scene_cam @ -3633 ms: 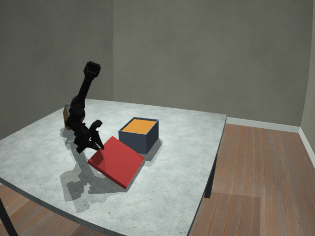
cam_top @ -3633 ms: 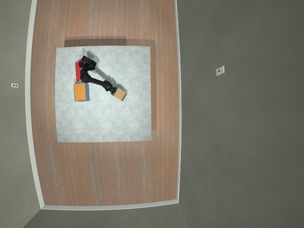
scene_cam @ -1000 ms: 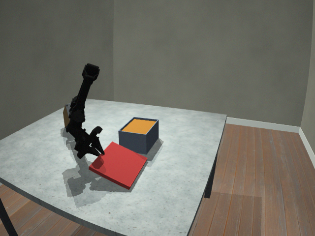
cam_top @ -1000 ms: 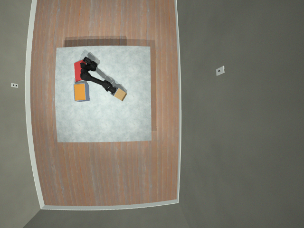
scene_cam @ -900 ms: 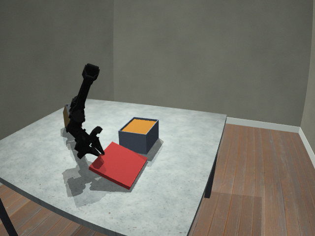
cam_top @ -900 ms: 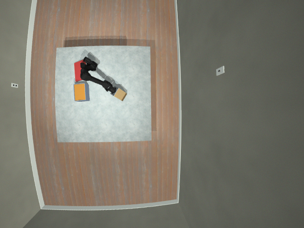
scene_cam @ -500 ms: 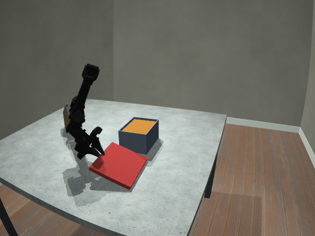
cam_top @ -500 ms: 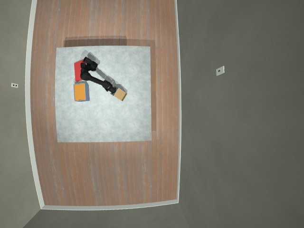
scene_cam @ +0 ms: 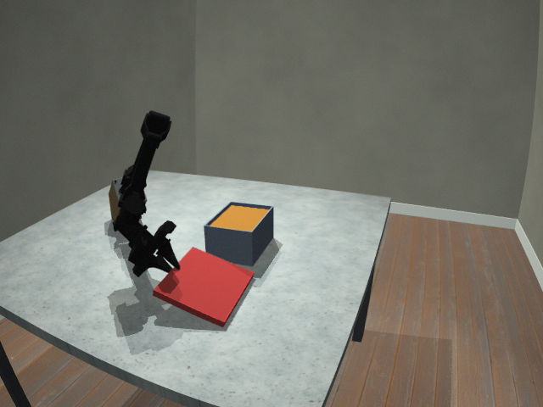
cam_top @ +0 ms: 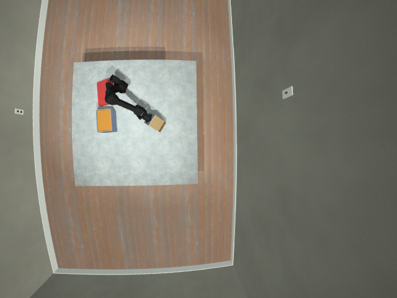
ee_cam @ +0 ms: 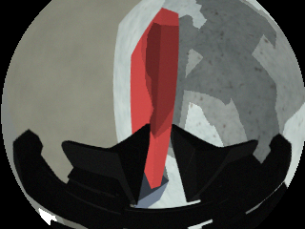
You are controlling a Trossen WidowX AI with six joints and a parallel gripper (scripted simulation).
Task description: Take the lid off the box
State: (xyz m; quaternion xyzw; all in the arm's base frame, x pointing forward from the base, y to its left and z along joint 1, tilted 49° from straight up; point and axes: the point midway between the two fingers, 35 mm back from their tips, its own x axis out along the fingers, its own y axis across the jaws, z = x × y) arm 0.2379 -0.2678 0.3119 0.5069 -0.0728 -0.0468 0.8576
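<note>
Now: hand 11 cm short of the red lid, 2 cm to the left of it and 4 cm above it. The rest, counted from my hand: storage box: 17 cm ahead, 26 cm to the left, 2 cm below.
</note>
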